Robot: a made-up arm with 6 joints. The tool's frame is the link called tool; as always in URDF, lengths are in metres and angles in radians. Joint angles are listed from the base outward.
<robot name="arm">
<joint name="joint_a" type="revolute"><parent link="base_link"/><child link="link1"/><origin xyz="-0.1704 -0.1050 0.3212" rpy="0.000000 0.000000 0.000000"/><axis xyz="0 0 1"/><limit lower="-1.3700" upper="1.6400"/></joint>
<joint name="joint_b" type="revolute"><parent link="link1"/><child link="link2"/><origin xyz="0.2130 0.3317 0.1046" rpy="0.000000 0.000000 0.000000"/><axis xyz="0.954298 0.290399 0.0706"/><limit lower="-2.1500" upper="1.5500"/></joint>
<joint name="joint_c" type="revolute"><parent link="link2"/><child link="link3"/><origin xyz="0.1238 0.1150 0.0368" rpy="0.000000 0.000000 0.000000"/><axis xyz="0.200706 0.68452 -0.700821"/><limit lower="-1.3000" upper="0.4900"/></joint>
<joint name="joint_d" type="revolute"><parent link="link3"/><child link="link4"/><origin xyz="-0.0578 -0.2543 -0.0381" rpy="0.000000 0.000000 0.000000"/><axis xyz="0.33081 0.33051 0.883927"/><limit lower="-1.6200" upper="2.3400"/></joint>
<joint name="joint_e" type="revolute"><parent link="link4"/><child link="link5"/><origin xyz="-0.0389 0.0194 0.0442" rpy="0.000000 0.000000 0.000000"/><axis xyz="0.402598 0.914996 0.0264"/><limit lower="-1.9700" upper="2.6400"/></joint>
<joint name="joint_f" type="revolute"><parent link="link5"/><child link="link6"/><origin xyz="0.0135 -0.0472 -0.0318" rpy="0.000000 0.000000 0.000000"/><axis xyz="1 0 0"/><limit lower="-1.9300" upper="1.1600"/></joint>
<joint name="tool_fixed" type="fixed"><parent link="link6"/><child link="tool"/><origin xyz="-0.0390 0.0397 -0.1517" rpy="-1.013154 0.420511 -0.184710"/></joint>
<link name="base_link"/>
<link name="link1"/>
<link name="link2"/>
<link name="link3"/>
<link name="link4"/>
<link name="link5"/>
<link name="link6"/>
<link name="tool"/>
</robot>
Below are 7 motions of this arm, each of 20 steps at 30 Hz.
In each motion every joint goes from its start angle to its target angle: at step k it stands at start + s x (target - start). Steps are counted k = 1, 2, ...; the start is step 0. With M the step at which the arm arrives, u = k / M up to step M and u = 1 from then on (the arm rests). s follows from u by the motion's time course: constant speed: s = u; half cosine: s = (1 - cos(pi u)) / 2; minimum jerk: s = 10 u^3 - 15 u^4 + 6 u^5.
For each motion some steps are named. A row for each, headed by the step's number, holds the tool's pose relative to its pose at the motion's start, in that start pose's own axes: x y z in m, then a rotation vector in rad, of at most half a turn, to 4 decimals.
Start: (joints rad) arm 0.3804 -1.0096 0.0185 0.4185 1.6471 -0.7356
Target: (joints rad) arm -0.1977 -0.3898 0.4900 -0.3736 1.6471 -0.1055
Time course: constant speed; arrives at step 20
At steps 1, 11, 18, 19, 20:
1: 0.0065 -0.0003 0.0153 0.0863 -0.0505 0.0321
11: -0.0077 -0.0833 0.1649 0.9848 -0.4610 0.4534
18: -0.0444 -0.2305 0.1968 1.6285 -0.6213 0.8369
19: -0.0468 -0.2548 0.1937 1.7196 -0.6332 0.8969
20: -0.0480 -0.2793 0.1888 1.8104 -0.6419 0.9581

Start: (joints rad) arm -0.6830 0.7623 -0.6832 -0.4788 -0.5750 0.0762
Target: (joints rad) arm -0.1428 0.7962 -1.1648 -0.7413 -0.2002 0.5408
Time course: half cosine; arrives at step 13
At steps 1, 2, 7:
1: -0.0026 0.0031 0.0036 0.0119 -0.0050 0.0085
2: -0.0107 0.0122 0.0142 0.0472 -0.0193 0.0338
7: -0.1327 0.0853 0.1494 0.4796 -0.1583 0.3452

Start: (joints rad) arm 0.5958 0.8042 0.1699 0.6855 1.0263 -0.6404
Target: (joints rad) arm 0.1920 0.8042 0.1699 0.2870 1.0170 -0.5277
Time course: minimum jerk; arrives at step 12
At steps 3, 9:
3: -0.0017 -0.0027 0.0070 0.0623 0.0124 -0.0502
9: -0.0150 -0.0477 0.0594 0.5591 0.0555 -0.4265

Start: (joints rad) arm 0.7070 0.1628 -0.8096 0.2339 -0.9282 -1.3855
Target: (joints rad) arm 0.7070 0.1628 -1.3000 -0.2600 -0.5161 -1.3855
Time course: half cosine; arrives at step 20
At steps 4, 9, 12, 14, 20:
4: 0.0059 0.0026 0.0029 -0.0118 0.0046 -0.0148
9: 0.0243 0.0102 0.0145 -0.0456 0.0340 -0.0554
12: 0.0358 0.0148 0.0249 -0.0611 0.0661 -0.0745
14: 0.0420 0.0173 0.0320 -0.0662 0.0889 -0.0821
20: 0.0504 0.0206 0.0440 -0.0670 0.1268 -0.0881

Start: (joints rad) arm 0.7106 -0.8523 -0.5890 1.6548 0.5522 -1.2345
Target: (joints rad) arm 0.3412 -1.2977 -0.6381 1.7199 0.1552 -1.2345
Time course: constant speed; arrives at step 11
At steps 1, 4, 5, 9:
1: -0.0054 0.0088 -0.0019 0.0235 0.0056 0.0169
4: -0.0190 0.0348 -0.0078 0.0915 0.0168 0.0680
5: -0.0226 0.0434 -0.0099 0.1134 0.0187 0.0850
9: -0.0317 0.0785 -0.0182 0.1987 0.0172 0.1522

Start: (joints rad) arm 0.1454 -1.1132 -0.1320 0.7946 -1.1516 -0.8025
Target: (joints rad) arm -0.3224 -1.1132 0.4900 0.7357 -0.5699 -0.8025
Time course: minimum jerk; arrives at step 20
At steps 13, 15, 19, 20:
13: -0.2542 -0.0146 -0.0026 -0.2500 0.4118 1.0048
15: -0.2818 -0.0338 0.0143 -0.2757 0.5013 1.1712
19: -0.2982 -0.0495 0.0307 -0.2919 0.5757 1.2980
20: -0.2983 -0.0497 0.0309 -0.2920 0.5765 1.2994

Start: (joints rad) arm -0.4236 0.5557 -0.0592 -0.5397 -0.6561 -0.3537
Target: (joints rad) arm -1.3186 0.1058 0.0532 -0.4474 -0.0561 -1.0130
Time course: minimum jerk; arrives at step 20
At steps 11, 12, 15, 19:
11: 0.0949 -0.0884 -0.1283 -0.5100 0.5703 -0.0347
12: 0.0987 -0.1056 -0.1455 -0.5833 0.6592 -0.0198
15: 0.0996 -0.1485 -0.1803 -0.7504 0.8723 0.0401
19: 0.0969 -0.1694 -0.1932 -0.8253 0.9736 0.0812

